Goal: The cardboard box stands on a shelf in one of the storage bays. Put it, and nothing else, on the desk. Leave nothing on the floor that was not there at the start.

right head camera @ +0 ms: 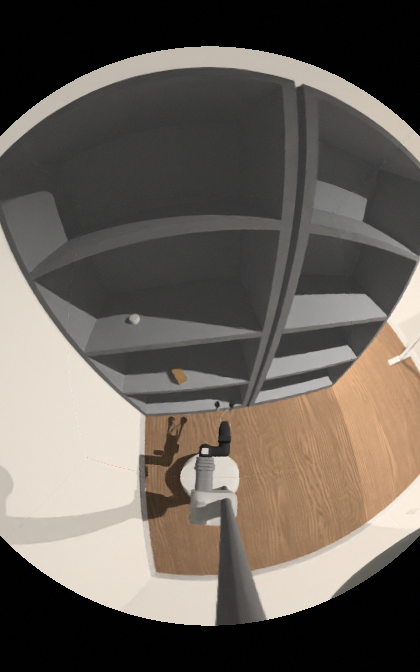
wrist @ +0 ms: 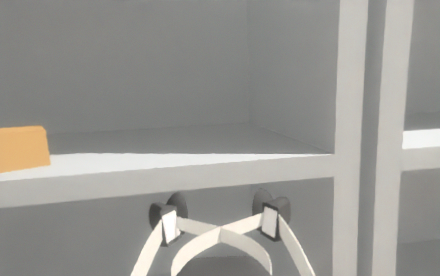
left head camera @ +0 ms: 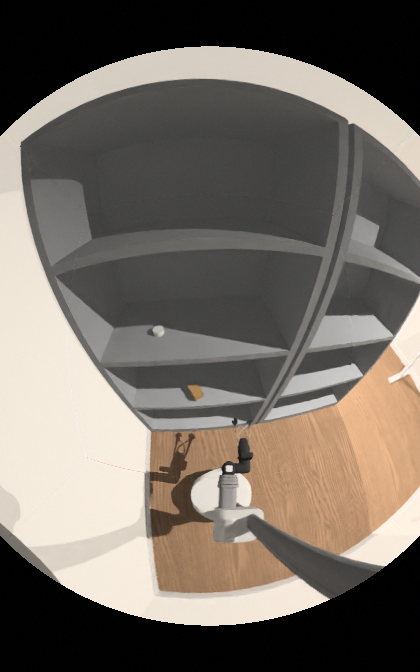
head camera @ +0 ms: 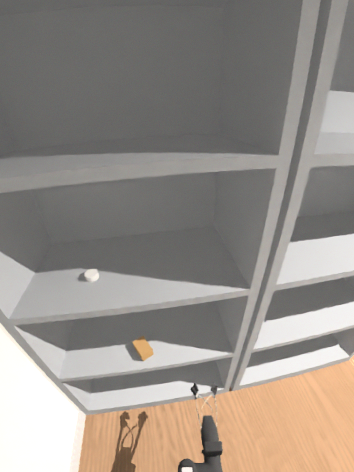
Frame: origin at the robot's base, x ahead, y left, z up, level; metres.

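Seen in the pictures: gripper, fingertip midpoint: [wrist: 219,206] [head camera: 203,383].
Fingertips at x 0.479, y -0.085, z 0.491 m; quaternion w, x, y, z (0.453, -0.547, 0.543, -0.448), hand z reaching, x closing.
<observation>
Offsets run from my fingertips to a thing's top centre.
The cardboard box {0.153 m ahead, 0.285 m left, 0.065 m up} [head camera: 143,348] [left head camera: 195,392] [right head camera: 179,376] [wrist: 24,149] is a small orange-brown block on a lower shelf of the left bay. In the wrist view it is cut off by the left edge. My gripper [head camera: 205,389] [right head camera: 224,405] [wrist: 219,206] is open, with its two fingertips apart and nothing between them. It is in front of the bay, to the right of the box. In the wrist view the fingertips show below the front edge of the box's shelf. The desk does not show clearly in these views.
A small white round object {0.209 m ahead, 0.436 m left, 0.496 m up} [head camera: 91,275] [left head camera: 158,331] [right head camera: 133,319] stands on the shelf above the box. A double upright [head camera: 270,220] [wrist: 352,125] divides the left bay from the right bay. A white wall [left head camera: 35,350] stands close on the left.
</observation>
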